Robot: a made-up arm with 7 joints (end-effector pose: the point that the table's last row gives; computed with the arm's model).
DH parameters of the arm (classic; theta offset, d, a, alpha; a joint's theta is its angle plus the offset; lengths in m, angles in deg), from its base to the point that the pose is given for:
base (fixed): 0 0 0 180
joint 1: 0 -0.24 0 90
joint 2: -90 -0.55 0.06 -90
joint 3: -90 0.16 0.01 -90
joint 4: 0 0.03 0.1 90
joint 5: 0 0.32 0.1 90
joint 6: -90 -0.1 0.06 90
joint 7: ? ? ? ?
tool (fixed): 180 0.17 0 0
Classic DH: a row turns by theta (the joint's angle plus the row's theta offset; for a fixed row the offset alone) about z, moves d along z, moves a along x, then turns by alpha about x.
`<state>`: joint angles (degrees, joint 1 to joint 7).
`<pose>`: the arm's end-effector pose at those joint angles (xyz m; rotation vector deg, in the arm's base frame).
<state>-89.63 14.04 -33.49 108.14 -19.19 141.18 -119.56</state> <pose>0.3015 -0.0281 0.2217 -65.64 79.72 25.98</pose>
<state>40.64 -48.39 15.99 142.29 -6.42 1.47 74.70</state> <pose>-0.6115 -0.4540 0.2693 13.89 -66.69 127.00</pose>
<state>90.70 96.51 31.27 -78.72 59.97 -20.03 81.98</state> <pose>-0.6818 -0.1294 -0.0050 -80.46 40.85 -142.93</pose>
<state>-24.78 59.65 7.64 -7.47 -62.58 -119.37 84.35</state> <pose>0.6639 -0.2362 -0.0969 78.71 60.64 74.60</pose>
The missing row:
joint 7: 0 -0.07 0.02 90
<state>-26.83 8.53 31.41 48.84 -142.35 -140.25 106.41</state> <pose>0.3981 -0.0005 0.5478 1.32 39.66 136.32</pose>
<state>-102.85 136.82 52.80 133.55 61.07 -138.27 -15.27</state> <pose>0.4369 0.3609 -0.0950 -175.08 15.31 -23.45</pose>
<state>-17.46 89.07 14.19 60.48 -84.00 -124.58 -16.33</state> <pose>0.2208 -0.0696 0.2678 3.32 -27.98 -138.76</pose>
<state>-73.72 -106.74 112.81 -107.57 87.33 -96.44 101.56</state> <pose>0.3731 0.0026 0.4000 124.65 -2.19 -129.78</pose>
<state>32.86 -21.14 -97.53 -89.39 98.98 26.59 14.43</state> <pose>-0.2743 -0.2003 0.4778 -11.15 -124.55 -26.64</pose>
